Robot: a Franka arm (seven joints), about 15 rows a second.
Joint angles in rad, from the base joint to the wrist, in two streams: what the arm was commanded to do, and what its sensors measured. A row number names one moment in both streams.
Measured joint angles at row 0:
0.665, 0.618, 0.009, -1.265, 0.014, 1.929, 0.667
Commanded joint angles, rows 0 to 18:
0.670, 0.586, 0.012, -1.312, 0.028, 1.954, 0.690
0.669, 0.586, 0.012, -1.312, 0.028, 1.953, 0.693
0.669, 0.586, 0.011, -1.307, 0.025, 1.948, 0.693
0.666, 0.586, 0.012, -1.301, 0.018, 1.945, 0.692
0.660, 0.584, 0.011, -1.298, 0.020, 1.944, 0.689
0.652, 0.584, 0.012, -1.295, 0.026, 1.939, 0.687
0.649, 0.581, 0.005, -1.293, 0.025, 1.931, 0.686
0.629, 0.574, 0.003, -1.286, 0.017, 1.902, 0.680
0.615, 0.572, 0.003, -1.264, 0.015, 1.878, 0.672
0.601, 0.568, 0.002, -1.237, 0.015, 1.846, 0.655
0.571, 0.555, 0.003, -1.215, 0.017, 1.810, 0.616
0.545, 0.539, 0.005, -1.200, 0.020, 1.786, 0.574
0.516, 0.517, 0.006, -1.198, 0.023, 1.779, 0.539
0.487, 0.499, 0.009, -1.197, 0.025, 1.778, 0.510
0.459, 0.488, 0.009, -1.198, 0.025, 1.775, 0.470
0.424, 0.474, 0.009, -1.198, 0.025, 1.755, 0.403
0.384, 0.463, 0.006, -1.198, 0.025, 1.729, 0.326
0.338, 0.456, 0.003, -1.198, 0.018, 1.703, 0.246
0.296, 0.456, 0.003, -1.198, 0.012, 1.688, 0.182
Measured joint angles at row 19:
0.375, 0.468, -0.009, -1.193, 0.020, 1.721, 0.309
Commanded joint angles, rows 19 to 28:
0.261, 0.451, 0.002, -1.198, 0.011, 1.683, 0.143
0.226, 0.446, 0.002, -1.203, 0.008, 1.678, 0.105
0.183, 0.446, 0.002, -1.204, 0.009, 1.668, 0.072
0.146, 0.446, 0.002, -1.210, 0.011, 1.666, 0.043
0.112, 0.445, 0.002, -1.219, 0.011, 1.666, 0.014
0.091, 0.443, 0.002, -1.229, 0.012, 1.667, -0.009
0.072, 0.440, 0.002, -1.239, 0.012, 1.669, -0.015
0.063, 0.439, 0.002, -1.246, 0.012, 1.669, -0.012
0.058, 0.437, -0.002, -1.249, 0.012, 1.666, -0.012
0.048, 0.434, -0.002, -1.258, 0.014, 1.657, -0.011
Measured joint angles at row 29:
0.058, 0.463, -0.012, -1.224, 0.019, 1.671, -0.005
